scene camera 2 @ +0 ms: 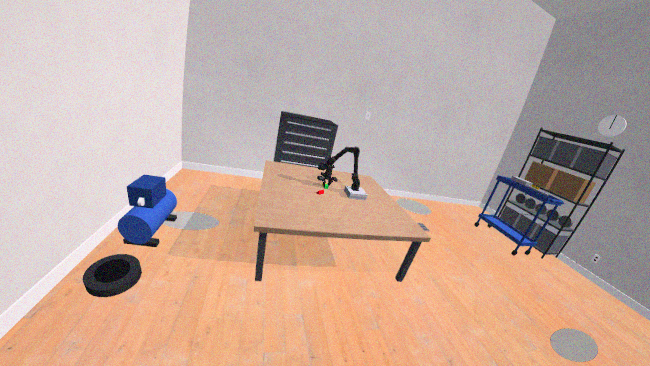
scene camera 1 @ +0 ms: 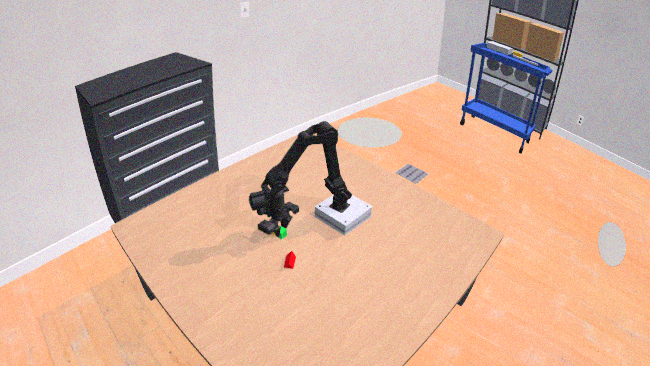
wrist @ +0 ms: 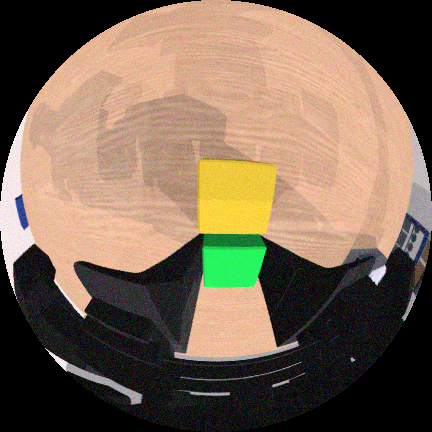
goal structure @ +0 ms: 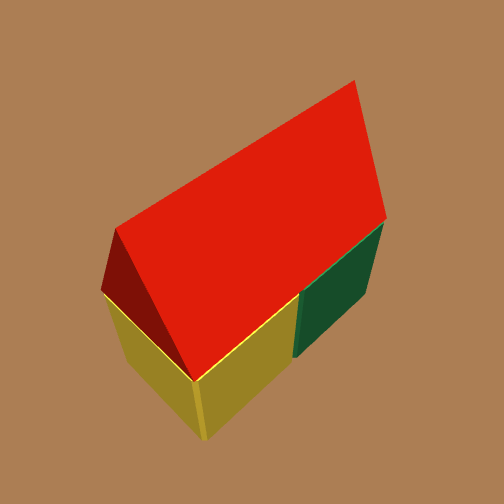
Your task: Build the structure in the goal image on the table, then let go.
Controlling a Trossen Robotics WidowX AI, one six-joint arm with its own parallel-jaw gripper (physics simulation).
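My gripper is shut on a green cube and holds it low over the wooden table. A yellow cube sits on the table right behind the green cube, and their faces look to be touching or nearly so. In scene camera 1 the yellow cube is almost wholly hidden behind the gripper. A red block with a pointed top stands alone on the table, a little nearer the front edge than the gripper.
The arm's grey base plate sits to the right of the cubes. A dark drawer cabinet stands behind the table. A blue cart stands on the floor at the far right.
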